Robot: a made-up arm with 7 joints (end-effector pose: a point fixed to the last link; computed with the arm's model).
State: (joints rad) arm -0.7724 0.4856 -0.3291 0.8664 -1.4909 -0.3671 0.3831
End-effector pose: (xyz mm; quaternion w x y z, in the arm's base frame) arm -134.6 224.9 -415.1 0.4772 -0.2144 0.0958 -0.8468
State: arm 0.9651 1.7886 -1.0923 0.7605 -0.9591 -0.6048 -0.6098
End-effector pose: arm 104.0 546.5 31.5 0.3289 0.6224 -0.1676 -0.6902
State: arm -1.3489 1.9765 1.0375 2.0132 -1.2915 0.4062 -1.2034
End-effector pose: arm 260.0 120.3 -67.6 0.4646 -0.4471 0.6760 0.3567
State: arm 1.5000 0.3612 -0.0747 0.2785 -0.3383 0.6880 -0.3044
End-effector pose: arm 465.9 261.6 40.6 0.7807 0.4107 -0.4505 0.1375
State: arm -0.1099 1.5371 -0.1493 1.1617 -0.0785 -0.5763 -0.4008
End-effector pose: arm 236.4 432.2 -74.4 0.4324 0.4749 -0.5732 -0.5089
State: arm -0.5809 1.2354 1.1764 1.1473 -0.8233 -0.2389 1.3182
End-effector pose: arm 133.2 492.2 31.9 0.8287 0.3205 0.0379 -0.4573
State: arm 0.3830 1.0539 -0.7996 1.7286 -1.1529 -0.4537 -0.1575
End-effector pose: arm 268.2 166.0 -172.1 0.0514 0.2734 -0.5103 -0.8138
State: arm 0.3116 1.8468 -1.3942 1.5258 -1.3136 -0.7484 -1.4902
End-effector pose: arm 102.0 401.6 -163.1 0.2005 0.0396 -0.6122 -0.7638
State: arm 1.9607 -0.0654 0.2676 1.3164 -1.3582 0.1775 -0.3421
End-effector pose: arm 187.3 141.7 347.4 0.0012 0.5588 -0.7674 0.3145
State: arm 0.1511 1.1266 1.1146 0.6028 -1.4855 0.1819 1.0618
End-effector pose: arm 77.1 562.3 -61.4 0.9392 0.3350 0.0649 -0.0379
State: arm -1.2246 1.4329 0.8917 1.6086 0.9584 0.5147 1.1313
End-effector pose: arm 222.3 343.4 -98.6 0.8834 -0.2991 -0.2052 -0.2968
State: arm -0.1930 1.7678 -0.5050 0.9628 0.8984 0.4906 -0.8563
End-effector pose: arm 183.5 493.4 -65.0 0.5715 0.8121 -0.1059 -0.0508
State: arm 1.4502 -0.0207 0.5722 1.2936 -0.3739 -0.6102 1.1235
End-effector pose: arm 334.0 226.2 177.8 0.0696 0.2028 -0.9105 -0.3535
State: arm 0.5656 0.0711 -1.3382 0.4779 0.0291 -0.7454 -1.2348
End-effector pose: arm 280.9 6.9 -389.4 0.5221 0.1558 -0.8287 -0.1282
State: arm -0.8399 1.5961 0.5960 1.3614 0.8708 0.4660 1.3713
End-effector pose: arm 259.8 378.9 -58.4 0.8755 -0.2878 -0.1847 -0.3415
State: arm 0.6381 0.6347 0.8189 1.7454 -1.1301 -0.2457 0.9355
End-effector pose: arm 166.6 359.4 78.0 0.5571 0.6481 -0.4286 -0.2932
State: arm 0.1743 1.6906 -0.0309 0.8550 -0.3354 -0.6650 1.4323
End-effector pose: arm 191.6 500.7 77.2 0.7176 0.1559 0.1088 -0.6700
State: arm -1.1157 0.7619 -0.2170 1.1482 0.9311 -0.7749 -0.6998
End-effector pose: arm -151.2 292.3 -339.7 0.8301 0.4034 -0.3437 0.1734
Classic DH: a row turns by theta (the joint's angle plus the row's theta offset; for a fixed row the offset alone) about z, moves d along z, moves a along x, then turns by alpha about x. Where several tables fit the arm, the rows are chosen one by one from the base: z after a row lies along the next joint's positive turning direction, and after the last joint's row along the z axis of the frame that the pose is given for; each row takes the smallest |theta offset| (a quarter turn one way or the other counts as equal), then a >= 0, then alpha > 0; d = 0 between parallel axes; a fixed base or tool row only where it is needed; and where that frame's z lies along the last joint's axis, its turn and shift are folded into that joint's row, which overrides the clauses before.
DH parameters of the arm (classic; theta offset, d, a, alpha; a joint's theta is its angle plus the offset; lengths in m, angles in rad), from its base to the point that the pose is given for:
base (fixed): 0 0 0 1.5708
joint 1: 1.5708 -0.093 0 1.5708
joint 2: 1.5708 0 0 1.5708
joint 3: 1.5708 -0.234 0 1.5708
joint 4: 0 0 0 -1.5708
joint 5: 0 -0.268 0 -1.5708
joint 6: -1.5708 0 0 1.5708
joint 7: 1.5708 0 0 1.5708
tool (fixed): -1.5708 0 0 0

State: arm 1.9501 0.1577 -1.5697 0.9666 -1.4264 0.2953 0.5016
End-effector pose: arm 386.4 -64.2 154.3 0.0341 -0.8492 0.2001 0.4875
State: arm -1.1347 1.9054 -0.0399 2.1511 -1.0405 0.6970 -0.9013
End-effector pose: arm 112.9 178.2 -194.5 0.0543 -0.4133 0.5953 0.6870
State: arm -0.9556 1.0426 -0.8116 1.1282 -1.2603 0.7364 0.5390
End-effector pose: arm -171.3 305.7 -325.1 0.3239 0.1371 0.4141 -0.8395
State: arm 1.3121 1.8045 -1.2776 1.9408 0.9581 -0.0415 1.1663
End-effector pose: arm 212.7 281.8 18.4 0.6247 -0.1924 -0.4273 -0.6246
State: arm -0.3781 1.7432 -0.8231 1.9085 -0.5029 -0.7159 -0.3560
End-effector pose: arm 101.6 267.9 -210.1 0.3782 -0.1487 -0.4559 -0.7918
